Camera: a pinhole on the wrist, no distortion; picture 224 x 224 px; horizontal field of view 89.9 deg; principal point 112.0 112.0 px. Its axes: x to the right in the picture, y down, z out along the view. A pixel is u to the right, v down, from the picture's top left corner.
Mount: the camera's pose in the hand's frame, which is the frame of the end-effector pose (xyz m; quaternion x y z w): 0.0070 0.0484 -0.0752 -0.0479 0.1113 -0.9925 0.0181
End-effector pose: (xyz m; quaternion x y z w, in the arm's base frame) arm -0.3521 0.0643 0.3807 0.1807 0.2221 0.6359 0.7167
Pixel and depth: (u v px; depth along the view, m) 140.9 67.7 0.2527
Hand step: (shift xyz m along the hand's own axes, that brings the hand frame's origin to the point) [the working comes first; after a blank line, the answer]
In the camera's frame: 0.0651 -0.0998 0.2527

-0.0352 0.0872 0.1982
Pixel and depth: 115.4 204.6 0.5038
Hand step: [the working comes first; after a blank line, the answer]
In the camera's frame: 0.0153 0.4158 0.5038

0.0522 -0.4680 0.3226
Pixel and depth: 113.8 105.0 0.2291
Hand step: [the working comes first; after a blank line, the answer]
In the camera's frame: 0.0037 -0.0143 0.2291

0.0257 0.0119 0.1507
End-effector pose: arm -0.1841 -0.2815 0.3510 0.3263 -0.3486 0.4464 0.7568
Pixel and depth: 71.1 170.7 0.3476
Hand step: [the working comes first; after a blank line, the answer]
In the camera's frame: -0.1267 0.1819 0.3476

0.1721 -0.1991 0.2102
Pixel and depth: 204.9 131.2 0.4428
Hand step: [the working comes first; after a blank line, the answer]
In the camera's frame: 0.3666 0.0758 0.4428

-0.3119 -0.1396 0.3711
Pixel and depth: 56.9 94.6 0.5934
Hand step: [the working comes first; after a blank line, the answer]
In the camera's frame: -0.2914 -0.0920 0.5934

0.3534 0.0216 0.4947
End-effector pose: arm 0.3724 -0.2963 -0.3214 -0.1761 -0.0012 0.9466 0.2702
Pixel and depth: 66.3 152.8 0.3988
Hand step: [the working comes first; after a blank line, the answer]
In the camera's frame: -0.1624 0.1450 0.3988

0.2118 -0.1728 0.2648
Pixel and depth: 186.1 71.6 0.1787
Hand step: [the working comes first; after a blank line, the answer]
In the camera's frame: 0.1180 -0.0643 0.1787

-0.0943 0.0664 0.1233
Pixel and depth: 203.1 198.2 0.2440
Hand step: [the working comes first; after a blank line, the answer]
In the camera's frame: 0.1981 0.1875 0.2440

-0.1612 -0.1970 0.1379
